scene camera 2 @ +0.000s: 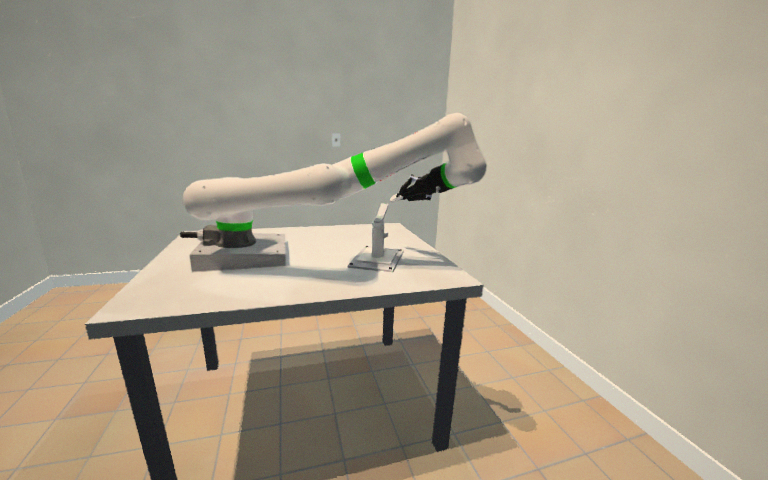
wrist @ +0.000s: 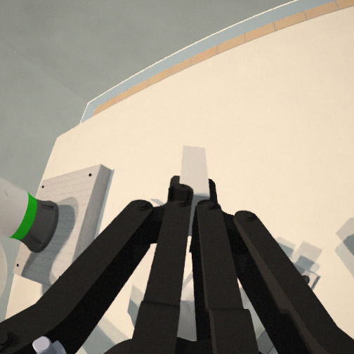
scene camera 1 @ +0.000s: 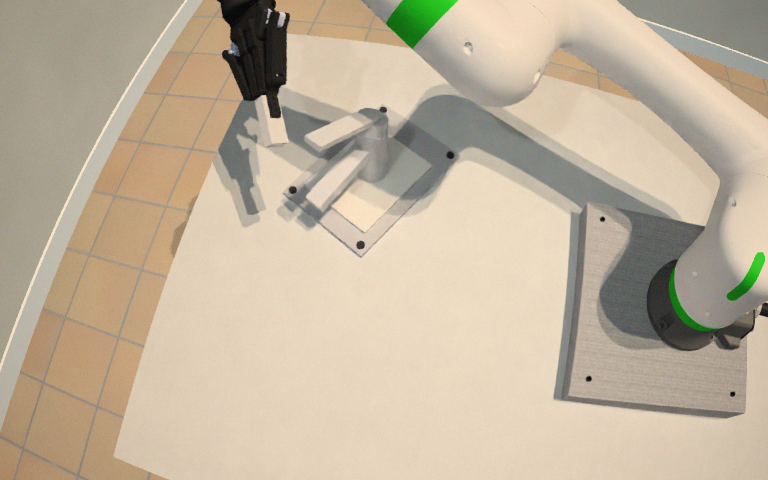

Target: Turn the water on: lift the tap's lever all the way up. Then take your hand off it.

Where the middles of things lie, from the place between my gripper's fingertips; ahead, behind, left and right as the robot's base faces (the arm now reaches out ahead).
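My hand is 60 mm above the tap lever [scene camera 1: 370, 123], 70 mm past it and 90 mm to the left of it. The square base plate [scene camera 1: 442, 158], I see, is 210 mm below my hand, and it is 80 mm behind and 120 mm to the right of my hand as well.
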